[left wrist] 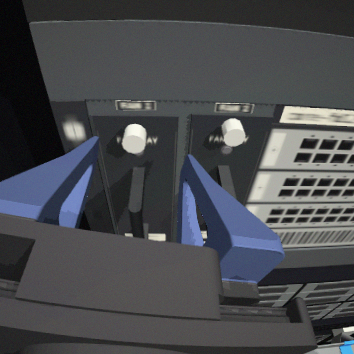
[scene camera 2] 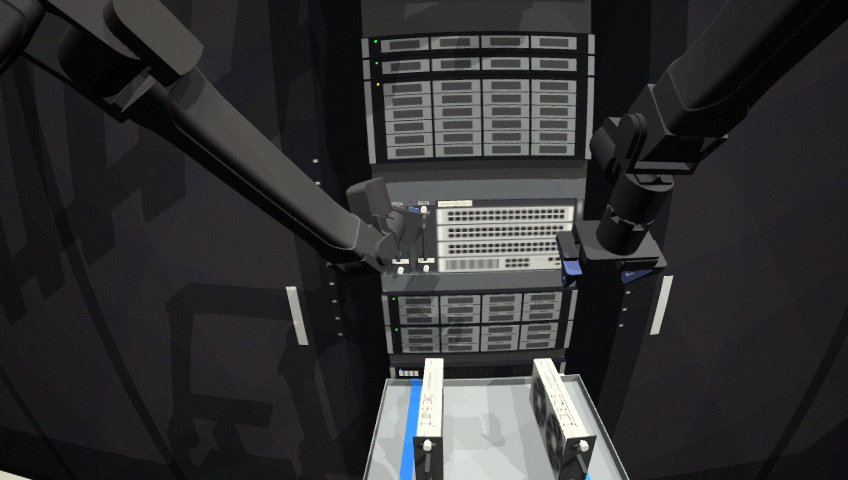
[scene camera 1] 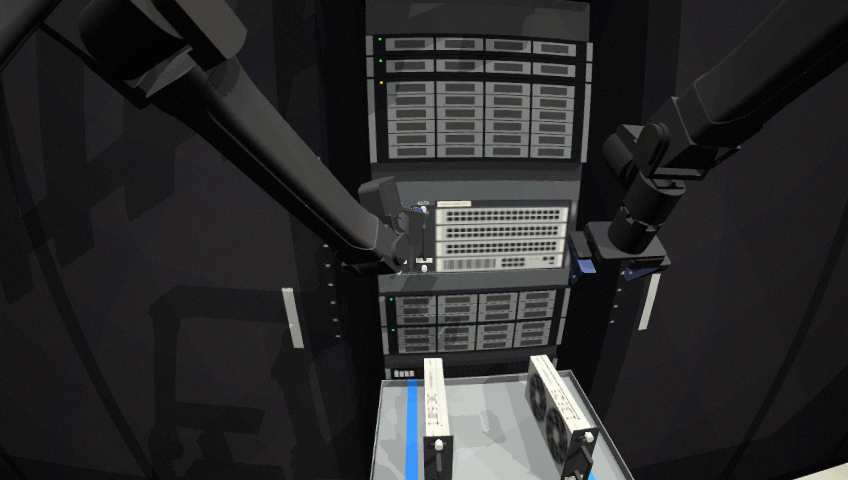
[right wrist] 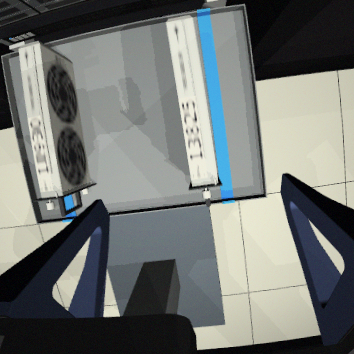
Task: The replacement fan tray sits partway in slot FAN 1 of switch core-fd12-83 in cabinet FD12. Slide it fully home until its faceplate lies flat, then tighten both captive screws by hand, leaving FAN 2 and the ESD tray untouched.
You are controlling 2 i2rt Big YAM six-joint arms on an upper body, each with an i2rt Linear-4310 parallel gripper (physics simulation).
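The FAN 1 tray (left wrist: pixel 160 192) is in its slot at the switch's left end in the left wrist view; its faceplate looks about level with its neighbour. Its white upper screw (left wrist: pixel 134 139) and dark handle show; its lower screw (scene camera 2: pixel 399 270) shows in scene camera 2. My left gripper (left wrist: pixel 141 154) is open and empty, its blue fingertips either side of this faceplate, the right one near the divider beside the FAN 2 tray (left wrist: pixel 207 150). The wrist mostly hides it in the scene cameras. My right gripper (scene camera 1: pixel 602 277) (scene camera 2: pixel 596 281) (right wrist: pixel 190 194) is wide open and empty, right of the switch.
The grey ESD tray (scene camera 1: pixel 476 416) (scene camera 2: pixel 476 410) (right wrist: pixel 240 100) sticks out below the cabinet units. It holds two upright fan modules, one at the left (scene camera 1: pixel 435 398) (scene camera 2: pixel 431 398) (right wrist: pixel 192 115) and one at the right (scene camera 1: pixel 559 398) (scene camera 2: pixel 556 398) (right wrist: pixel 42 125). Switch line cards (left wrist: pixel 310 190) stand right of FAN 2.
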